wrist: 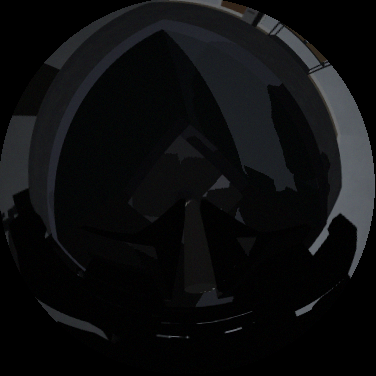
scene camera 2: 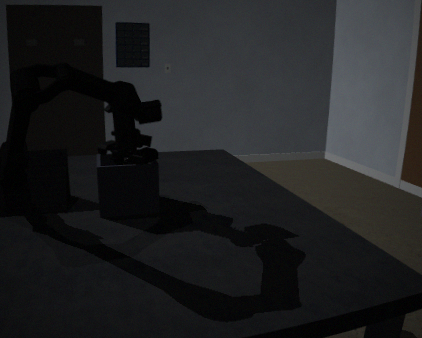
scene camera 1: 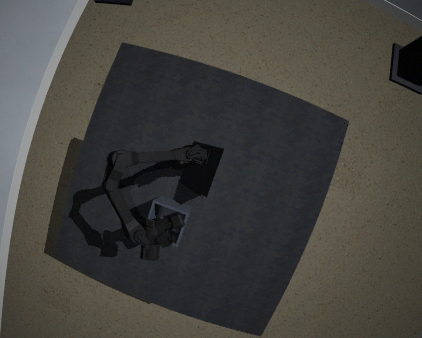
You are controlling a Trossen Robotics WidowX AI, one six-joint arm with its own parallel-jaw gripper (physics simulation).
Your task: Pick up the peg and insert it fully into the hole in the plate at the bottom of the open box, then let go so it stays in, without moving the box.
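Places are measured from the arm's base along level axes (x ahead, y left, z up), in centimetres.
Pixels of known places: gripper, between the fingertips: (wrist: 192, 203) (scene camera 1: 167, 221); arm's base, origin of its link: (scene camera 2: 14, 181) (scene camera 1: 203, 156).
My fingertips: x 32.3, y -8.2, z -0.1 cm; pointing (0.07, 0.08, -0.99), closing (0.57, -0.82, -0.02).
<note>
Ahead of a thing's pixels: the offset from my fingertips to its top centre. Level surfaces: height alone.
The open box @[dx -0.9, dy +0.3, dz +6.3 cm] (scene camera 1: 170, 203) (scene camera 2: 128, 192) (wrist: 75, 100) stands upright on the table, grey-blue with a square opening. My gripper (wrist: 192, 203) reaches down into it, with its wide upper parts at rim height in the second scene view; the box walls hide the fingers there. The gripper is shut on the peg @[dx -0.7, dy -0.6, dz +6.8 cm] (wrist: 199, 255), a dark grey rod standing lengthwise between the fingers. The peg's far end is at the plate @[dx -0.9, dy +0.3, dz -1.4 cm] (wrist: 155, 185) on the box bottom, as seen in the wrist view. The hole does not show; fingertips and peg cover that area. I cannot tell whether the peg's end is in it.
The dark table top @[dz -7.5 cm] (scene camera 1: 250, 175) (scene camera 2: 225, 280) carries the box and the arm. The arm's base stands on a dark block (scene camera 1: 212, 172) near the box. The arm's shadow falls across the table. The box walls stand around the fingers on all sides.
</note>
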